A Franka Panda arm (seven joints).
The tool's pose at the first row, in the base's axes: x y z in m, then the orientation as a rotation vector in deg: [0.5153, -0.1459, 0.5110, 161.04, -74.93, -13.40]
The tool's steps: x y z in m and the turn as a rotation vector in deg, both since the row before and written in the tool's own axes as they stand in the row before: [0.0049, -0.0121, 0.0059, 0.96, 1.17, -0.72]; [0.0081, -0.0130, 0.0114, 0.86, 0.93, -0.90]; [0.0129, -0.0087, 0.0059, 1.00, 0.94, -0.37]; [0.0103, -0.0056, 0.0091, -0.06, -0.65, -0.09]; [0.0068, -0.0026, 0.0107, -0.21, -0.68, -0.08]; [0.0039, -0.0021, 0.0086, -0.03, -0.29, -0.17]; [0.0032, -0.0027, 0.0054, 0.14, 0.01, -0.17]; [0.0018, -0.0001, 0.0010, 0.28, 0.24, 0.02]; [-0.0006, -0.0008, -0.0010, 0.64, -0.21, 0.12]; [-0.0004, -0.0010, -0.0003, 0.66, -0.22, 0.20]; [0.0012, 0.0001, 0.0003, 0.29, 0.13, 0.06]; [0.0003, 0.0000, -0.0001, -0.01, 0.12, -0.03]
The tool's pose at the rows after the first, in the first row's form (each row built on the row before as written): [0.5267, -0.1416, 0.5034, 162.04, -74.17, -11.17]; [0.5403, -0.1389, 0.4903, 163.12, -73.14, -9.34]; [0.5547, -0.1426, 0.4828, 163.93, -72.90, -7.39]; [0.5650, -0.1462, 0.4728, 164.14, -72.86, -8.37]; [0.5705, -0.1491, 0.4615, 164.22, -72.77, -9.48]; [0.5738, -0.1502, 0.4525, 164.39, -72.56, -9.92]; [0.5774, -0.1505, 0.4467, -164.44, 72.30, 9.81]; [0.5786, -0.1517, 0.4455, -164.30, 72.29, 9.28]; [0.5789, -0.1508, 0.4465, -163.60, 72.25, 9.14]; [0.5794, -0.1498, 0.4468, -162.83, 72.31, 9.01]; [0.5801, -0.1507, 0.4464, -162.61, 72.34, 8.63]; [0.5803, -0.1509, 0.4465, -162.69, 72.32, 8.47]
